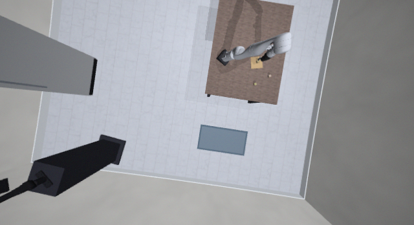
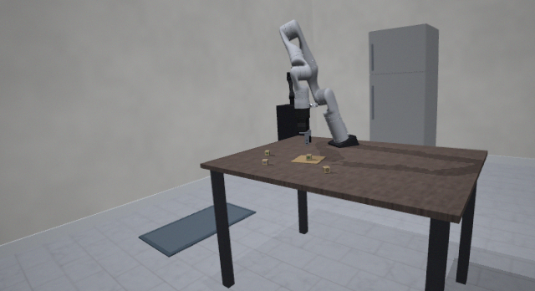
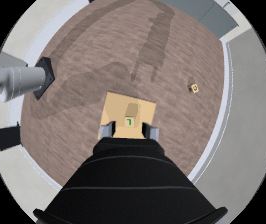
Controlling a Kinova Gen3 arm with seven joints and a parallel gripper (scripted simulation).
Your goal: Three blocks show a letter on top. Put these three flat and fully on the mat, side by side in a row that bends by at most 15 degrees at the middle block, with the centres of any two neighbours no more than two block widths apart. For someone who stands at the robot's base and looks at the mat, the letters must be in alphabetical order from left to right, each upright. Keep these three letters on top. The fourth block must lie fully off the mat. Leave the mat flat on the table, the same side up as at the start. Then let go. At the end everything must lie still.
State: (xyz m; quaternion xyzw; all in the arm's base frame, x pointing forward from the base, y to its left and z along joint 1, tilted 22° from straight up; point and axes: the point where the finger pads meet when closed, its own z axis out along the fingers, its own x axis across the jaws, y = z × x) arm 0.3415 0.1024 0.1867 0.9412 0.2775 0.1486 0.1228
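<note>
The mat is 1 cm behind my hand, 1 cm to the right of it and 10 cm below it. Also, from my hand: tan block: 19 cm ahead, 12 cm to the right, 9 cm below.
</note>
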